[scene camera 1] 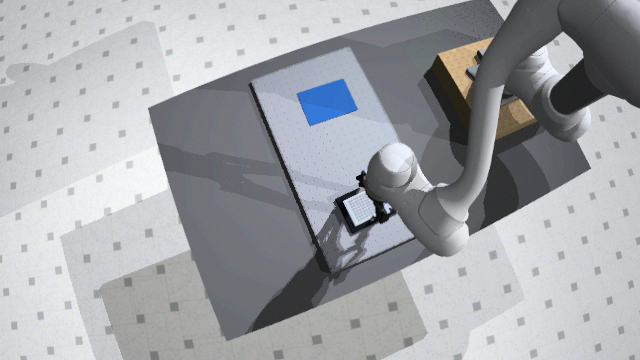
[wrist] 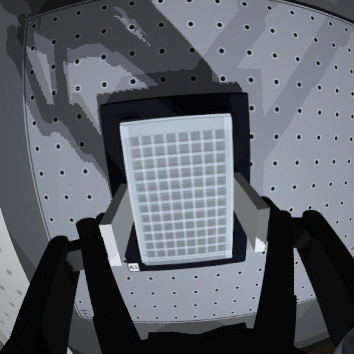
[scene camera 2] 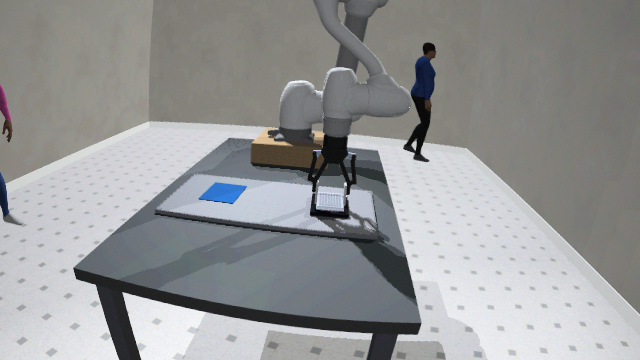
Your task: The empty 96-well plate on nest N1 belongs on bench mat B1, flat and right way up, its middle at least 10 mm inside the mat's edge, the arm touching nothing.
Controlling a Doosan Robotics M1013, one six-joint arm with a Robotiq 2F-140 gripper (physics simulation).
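Seen in the pictures: gripper, fingertip midpoint: point(scene camera 1: 367, 204) point(wrist: 181, 194) point(scene camera 2: 329, 203); arm's base, link origin: point(scene camera 2: 294, 137).
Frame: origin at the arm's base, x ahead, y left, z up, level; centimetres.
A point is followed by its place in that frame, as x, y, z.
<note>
The white 96-well plate point(scene camera 1: 358, 207) @[64.5, 16.3, -6.4] point(scene camera 2: 330, 201) @[63.1, 16.8, -5.4] point(wrist: 181, 190) @[62.3, 16.7, -5.4] sits flat, wells up, in the black nest N1 point(scene camera 1: 354, 230) @[68.7, 22.0, -6.8] point(scene camera 2: 330, 214) @[69.5, 16.9, -7.2] point(wrist: 241, 130) @[66.3, 11.4, -6.9]. The A1 label is at the nest's lower left corner in the wrist view. My gripper point(scene camera 1: 372, 197) @[61.4, 16.8, -6.8] point(scene camera 2: 331, 191) @[61.4, 16.8, -6.8] point(wrist: 181, 194) @[61.4, 16.8, -6.8] points down over the plate and is shut on it, one pale finger pad against each long side. The wrist partly hides the plate in scene camera 1. Bench mat B1, a blue rectangle point(scene camera 1: 327, 102) @[56.9, -19.9, -7.9] point(scene camera 2: 223, 193) @[58.2, -19.9, -7.8], lies flat at the other end of the board and does not show in the wrist view.
Nest and mat are on a pale perforated board point(scene camera 1: 320, 150) @[66.5, -5.6, -8.0] point(scene camera 2: 280, 207) @[65.2, 1.0, -8.0] point(wrist: 300, 145) @[64.5, 4.9, -8.0] on the dark table point(scene camera 1: 200, 200) @[108.0, -7.7, -9.3] point(scene camera 2: 250, 280) @[106.4, -1.5, -9.3]. The arm's base stands on a wooden block point(scene camera 1: 452, 75) @[14.9, -8.7, -0.2] point(scene camera 2: 280, 154) @[15.7, -4.8, -4.4] behind the board. A person point(scene camera 2: 424, 80) is on the floor beyond the table.
</note>
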